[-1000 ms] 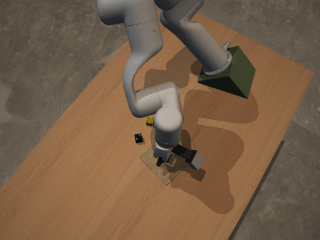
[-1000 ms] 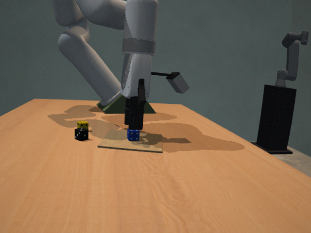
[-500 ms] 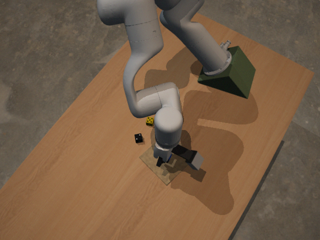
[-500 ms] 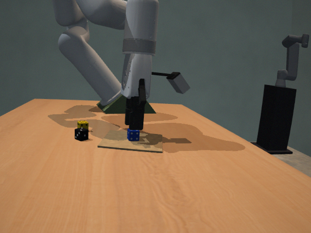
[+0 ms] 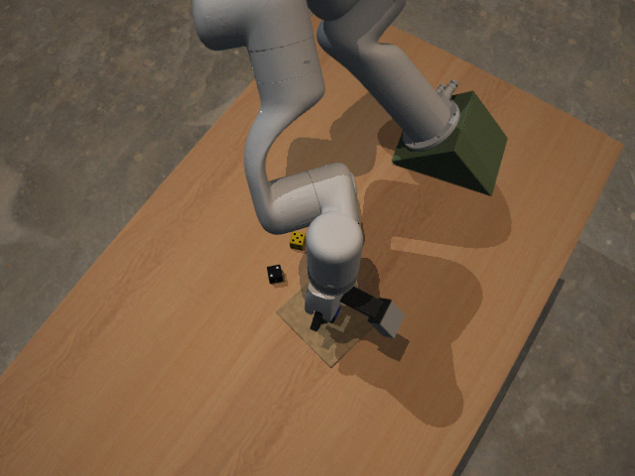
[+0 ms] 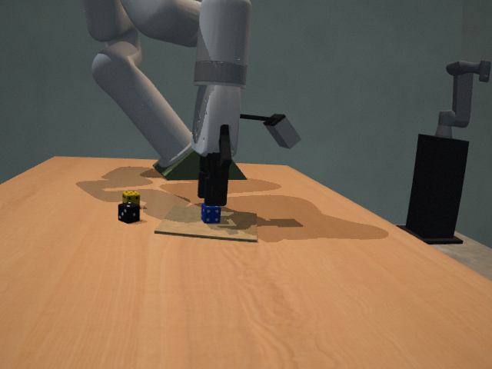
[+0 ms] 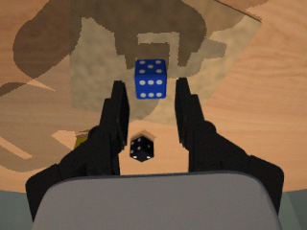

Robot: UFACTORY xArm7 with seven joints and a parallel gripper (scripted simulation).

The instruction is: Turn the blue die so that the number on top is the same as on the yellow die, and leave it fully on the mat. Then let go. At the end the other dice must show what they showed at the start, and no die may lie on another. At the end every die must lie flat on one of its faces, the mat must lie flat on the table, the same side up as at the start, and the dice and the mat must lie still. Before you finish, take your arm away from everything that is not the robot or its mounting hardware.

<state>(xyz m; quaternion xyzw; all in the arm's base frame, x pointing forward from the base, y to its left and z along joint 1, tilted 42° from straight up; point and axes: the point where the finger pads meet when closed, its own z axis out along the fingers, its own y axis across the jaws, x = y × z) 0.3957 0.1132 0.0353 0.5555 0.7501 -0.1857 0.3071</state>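
Right now the blue die is 4 cm below my hand. Round my hand: black die: 1 cm ahead, 12 cm to the right, 4 cm below; then yellow die: 7 cm behind, 13 cm to the right, 4 cm below; then tan mat: 5 cm below.
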